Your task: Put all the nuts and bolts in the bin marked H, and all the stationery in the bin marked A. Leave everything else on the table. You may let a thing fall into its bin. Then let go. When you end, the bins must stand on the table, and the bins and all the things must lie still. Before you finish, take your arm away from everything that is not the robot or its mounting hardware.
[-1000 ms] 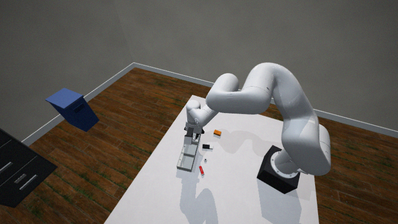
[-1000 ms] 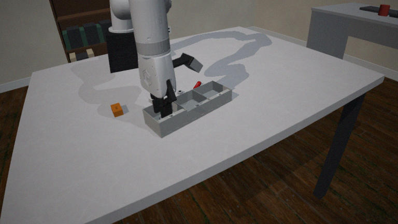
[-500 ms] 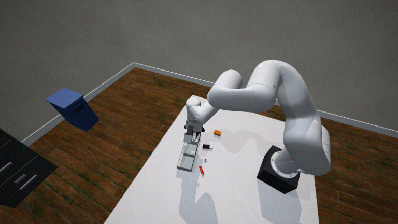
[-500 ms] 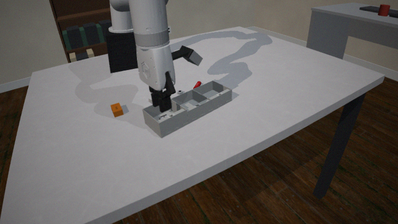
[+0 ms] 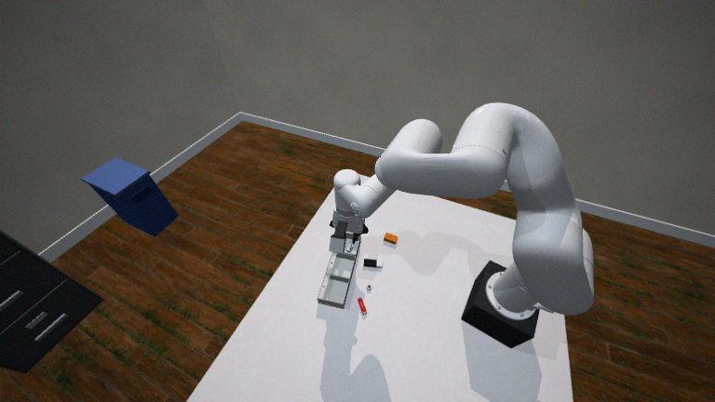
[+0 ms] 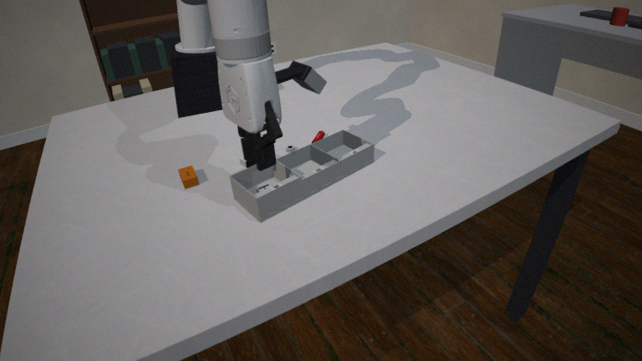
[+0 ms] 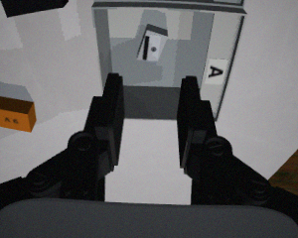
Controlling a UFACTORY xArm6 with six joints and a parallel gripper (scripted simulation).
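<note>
Right now the black block is 11 cm behind my hand, 8 cm below it and 2 cm to the left of it. The rest, counted from my hand: grey three-compartment bin row: 8 cm to the left, 7 cm below; orange block: 14 cm behind, 10 cm to the right, 8 cm below; hex nut: 12 cm behind, 11 cm to the left, 8 cm below.
</note>
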